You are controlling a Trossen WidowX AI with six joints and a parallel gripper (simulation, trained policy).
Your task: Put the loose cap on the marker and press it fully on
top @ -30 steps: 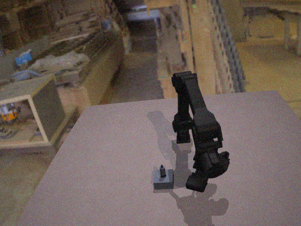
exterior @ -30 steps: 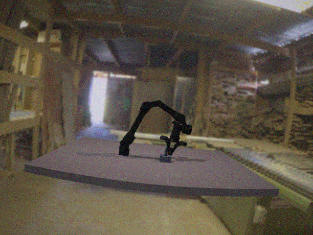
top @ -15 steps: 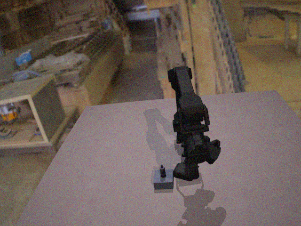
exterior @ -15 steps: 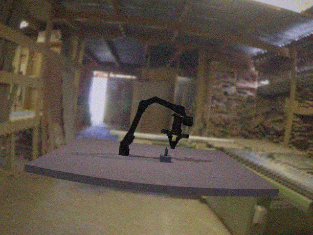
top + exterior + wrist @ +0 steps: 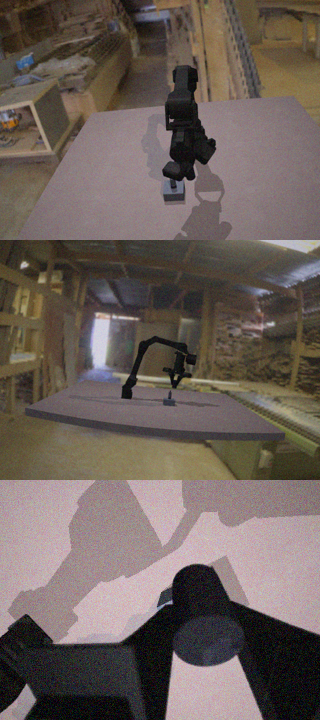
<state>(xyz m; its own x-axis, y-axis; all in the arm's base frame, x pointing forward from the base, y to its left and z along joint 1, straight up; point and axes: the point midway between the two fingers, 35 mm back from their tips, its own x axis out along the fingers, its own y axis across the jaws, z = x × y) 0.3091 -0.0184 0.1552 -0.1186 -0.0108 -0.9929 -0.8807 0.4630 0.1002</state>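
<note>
Right now my gripper tip is 2 cm past the grey holder block, 6 cm to the left of it and 10 cm above it. From my gripper tip the other things lie so: marker cap: 1 cm above.
</note>
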